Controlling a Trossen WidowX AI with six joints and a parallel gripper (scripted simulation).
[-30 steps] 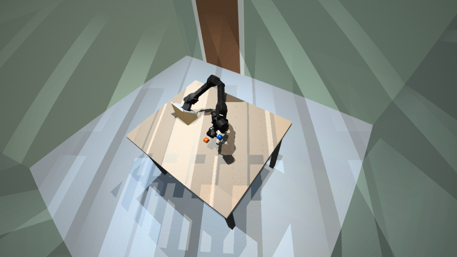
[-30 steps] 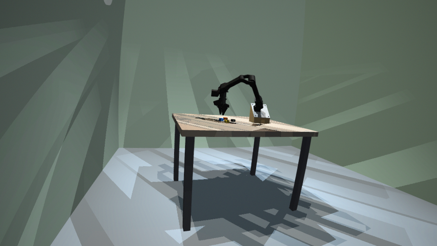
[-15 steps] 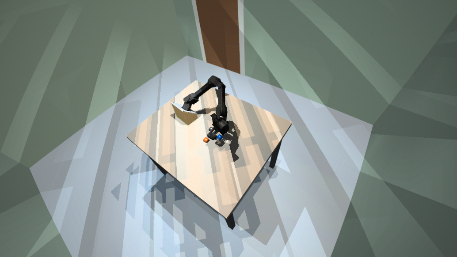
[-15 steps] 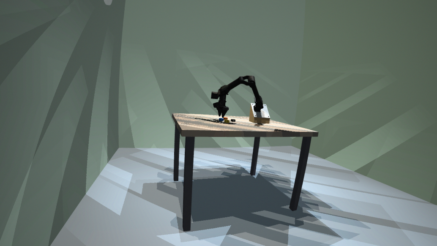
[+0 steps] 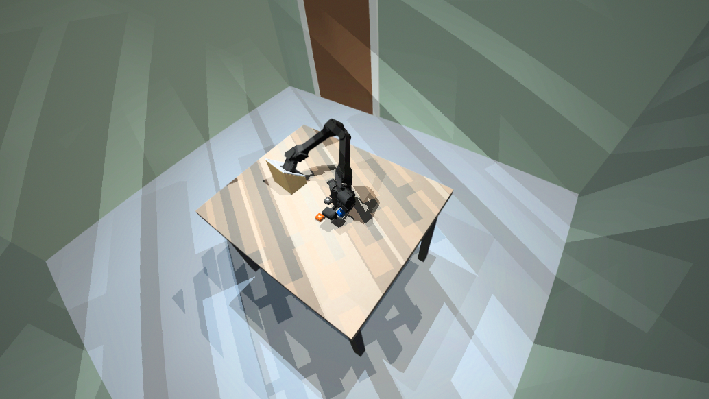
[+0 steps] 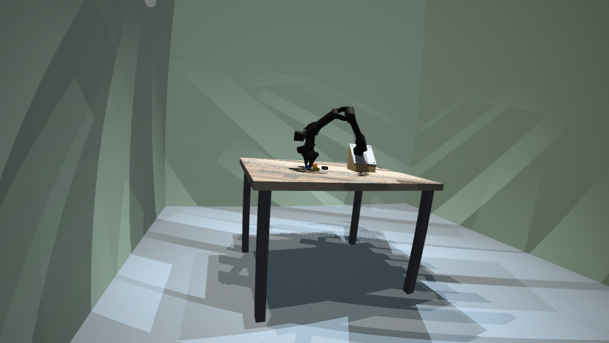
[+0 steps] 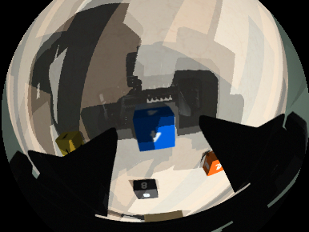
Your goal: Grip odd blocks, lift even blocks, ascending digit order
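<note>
The orange block lies 9 cm to the right of my gripper tip and 6 cm behind it. Also, from my gripper tip: black block: 11 cm behind, 1 cm to the left; then yellow block: 10 cm to the left, 3 cm behind; then blue block: right at my gripper tip.
</note>
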